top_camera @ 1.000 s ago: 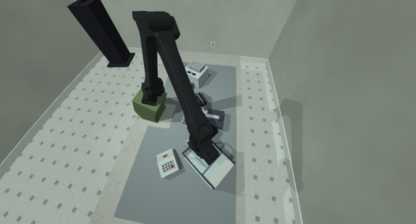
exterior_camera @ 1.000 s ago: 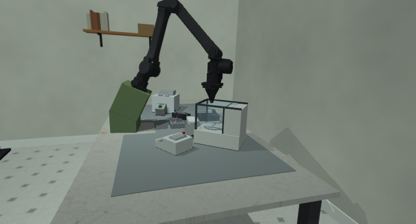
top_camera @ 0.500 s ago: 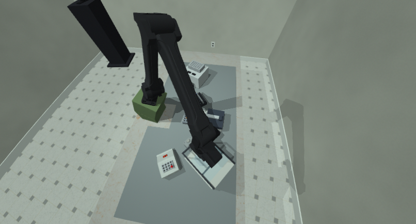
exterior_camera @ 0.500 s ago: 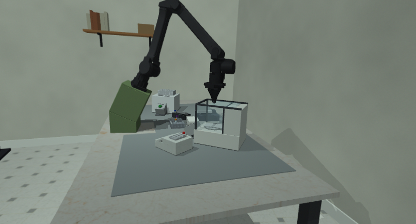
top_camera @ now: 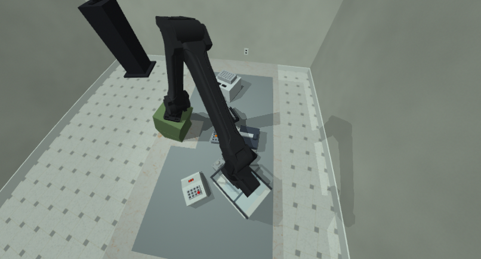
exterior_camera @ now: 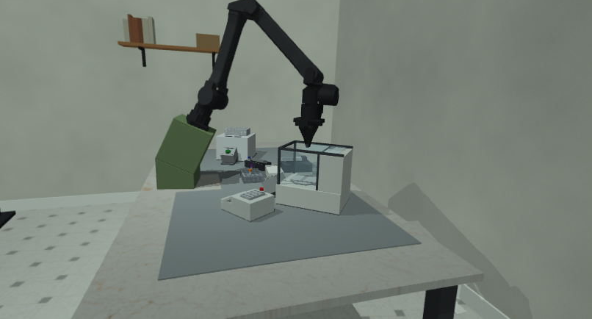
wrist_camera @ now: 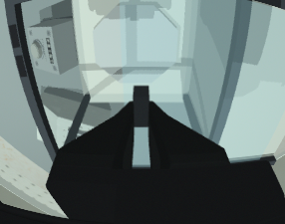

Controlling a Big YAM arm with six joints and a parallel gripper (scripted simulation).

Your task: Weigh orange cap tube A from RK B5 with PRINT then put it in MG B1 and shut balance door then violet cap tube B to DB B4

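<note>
The spectrophotometer SP is 29 cm to the left of my hand, 15 cm below it and 5 cm ahead of it. Round my hand: balance door: 2 cm to the right, 2 cm ahead, 1 cm below; red-capped tube: 19 cm behind, 16 cm below, 5 cm to the right; balance pan: 14 cm below, 1 cm to the left.
</note>
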